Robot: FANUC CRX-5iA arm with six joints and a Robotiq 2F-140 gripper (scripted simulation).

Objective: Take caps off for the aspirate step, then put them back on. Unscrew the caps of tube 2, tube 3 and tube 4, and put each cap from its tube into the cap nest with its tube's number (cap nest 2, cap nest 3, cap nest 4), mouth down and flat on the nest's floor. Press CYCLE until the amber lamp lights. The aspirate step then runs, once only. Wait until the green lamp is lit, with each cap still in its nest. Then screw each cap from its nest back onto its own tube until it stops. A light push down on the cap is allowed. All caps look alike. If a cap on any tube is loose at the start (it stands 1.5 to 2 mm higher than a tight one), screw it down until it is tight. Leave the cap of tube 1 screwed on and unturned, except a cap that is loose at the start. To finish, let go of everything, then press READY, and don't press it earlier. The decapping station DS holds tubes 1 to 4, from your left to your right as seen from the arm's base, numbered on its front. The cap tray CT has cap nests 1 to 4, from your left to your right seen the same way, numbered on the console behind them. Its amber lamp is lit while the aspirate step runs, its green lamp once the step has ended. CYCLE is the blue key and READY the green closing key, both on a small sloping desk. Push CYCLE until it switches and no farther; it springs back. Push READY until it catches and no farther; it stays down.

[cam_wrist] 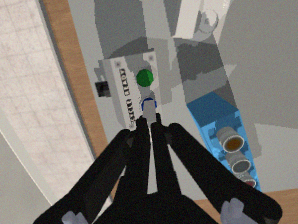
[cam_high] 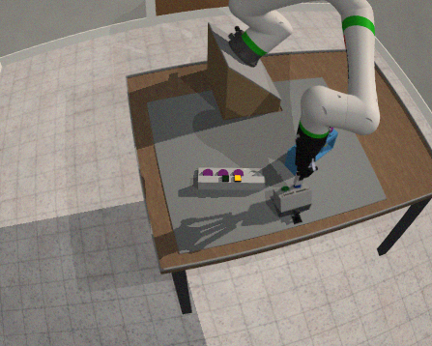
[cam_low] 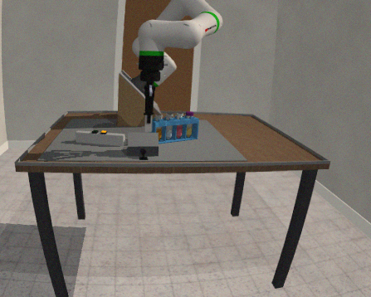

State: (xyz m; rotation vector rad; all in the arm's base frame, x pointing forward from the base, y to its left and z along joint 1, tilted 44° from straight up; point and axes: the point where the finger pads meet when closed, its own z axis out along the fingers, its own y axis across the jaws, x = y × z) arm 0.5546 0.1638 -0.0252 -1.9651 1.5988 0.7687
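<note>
Now: the blue key 4 cm below my hand. Round my hand: green key 4 cm to the right, 4 cm below, 1 cm ahead; sloping key desk 6 cm below, 2 cm to the right, 2 cm ahead.
</note>
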